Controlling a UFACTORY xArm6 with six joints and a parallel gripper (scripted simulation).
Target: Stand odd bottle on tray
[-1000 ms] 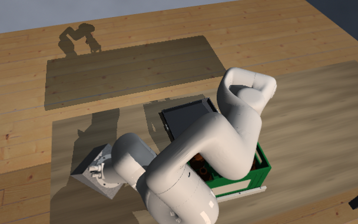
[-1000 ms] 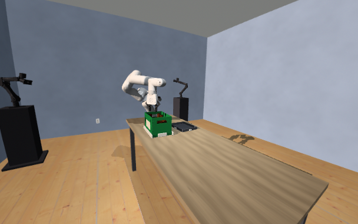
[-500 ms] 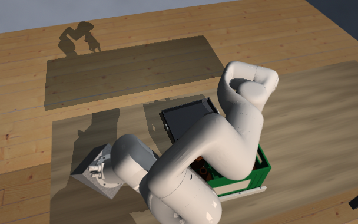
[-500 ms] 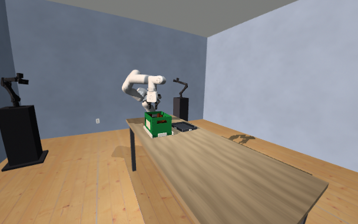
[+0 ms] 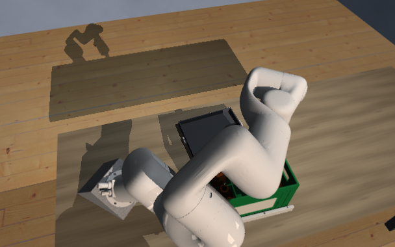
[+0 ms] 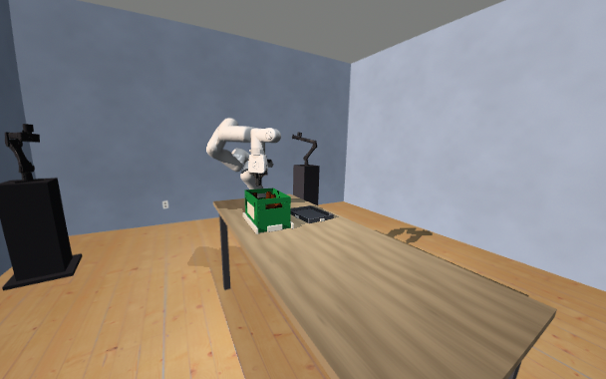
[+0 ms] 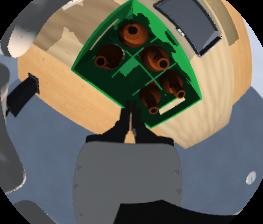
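The green crate lies 1 cm ahead of my hand, 4 cm to the left of it and 16 cm below it. The rest, counted from my hand: dark tray 4 cm ahead, 34 cm to the left, 23 cm below.
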